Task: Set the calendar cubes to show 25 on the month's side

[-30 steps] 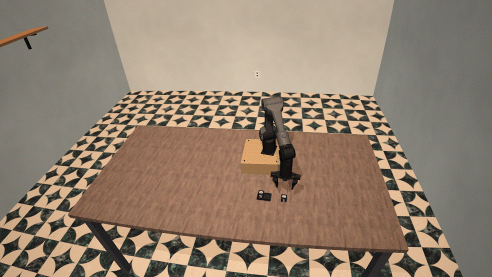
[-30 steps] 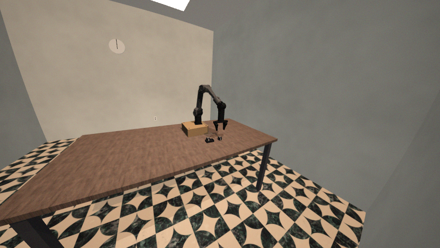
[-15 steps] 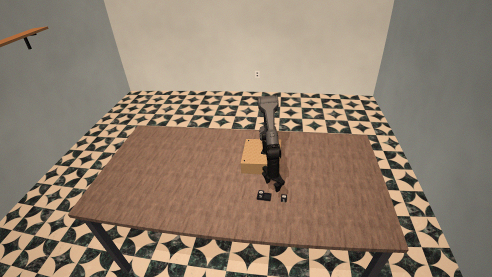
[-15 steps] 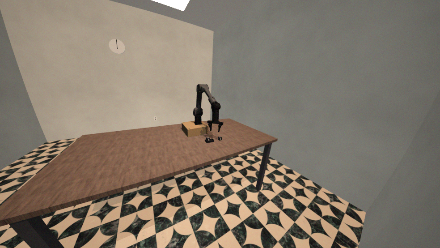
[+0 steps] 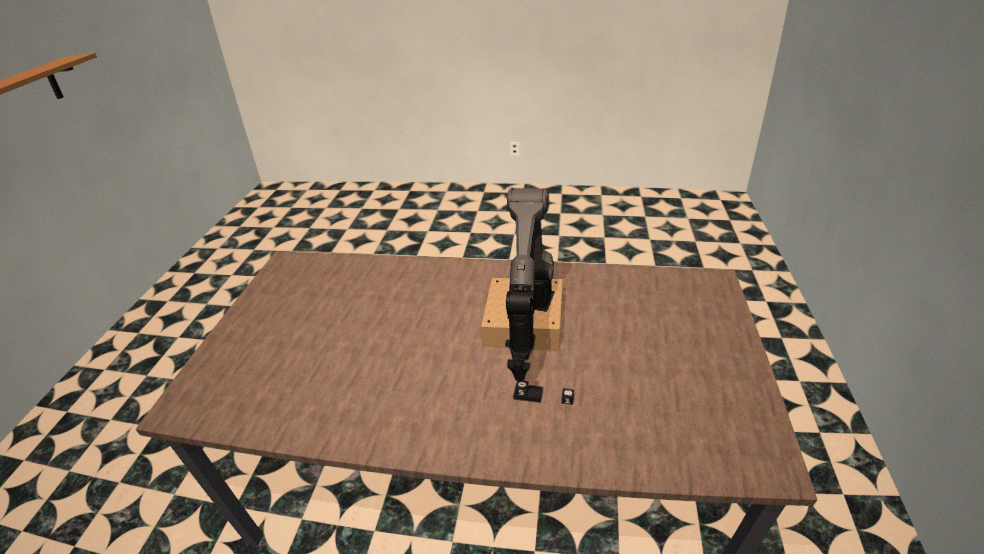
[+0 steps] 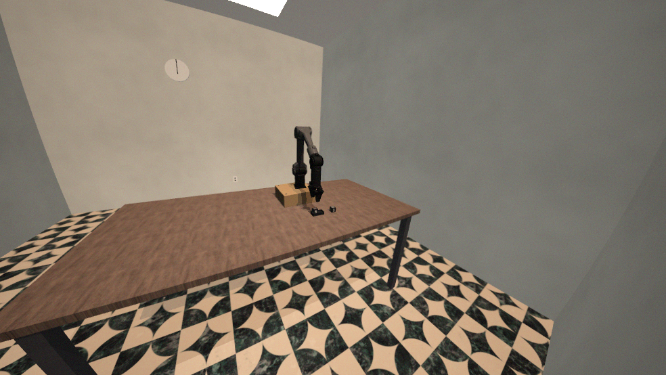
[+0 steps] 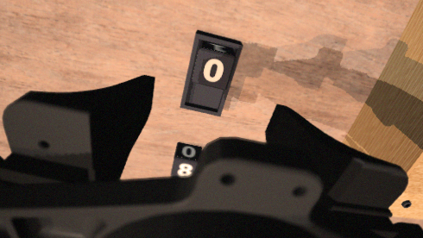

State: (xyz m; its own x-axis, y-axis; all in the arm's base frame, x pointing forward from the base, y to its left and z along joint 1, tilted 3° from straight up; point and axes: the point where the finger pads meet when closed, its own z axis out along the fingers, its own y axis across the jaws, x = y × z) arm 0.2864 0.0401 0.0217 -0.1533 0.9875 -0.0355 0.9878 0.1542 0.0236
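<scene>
Right now the dark cube is 8 cm below my hand. Round my hand: tray (10 cm below, 2 cm to the left).
</scene>
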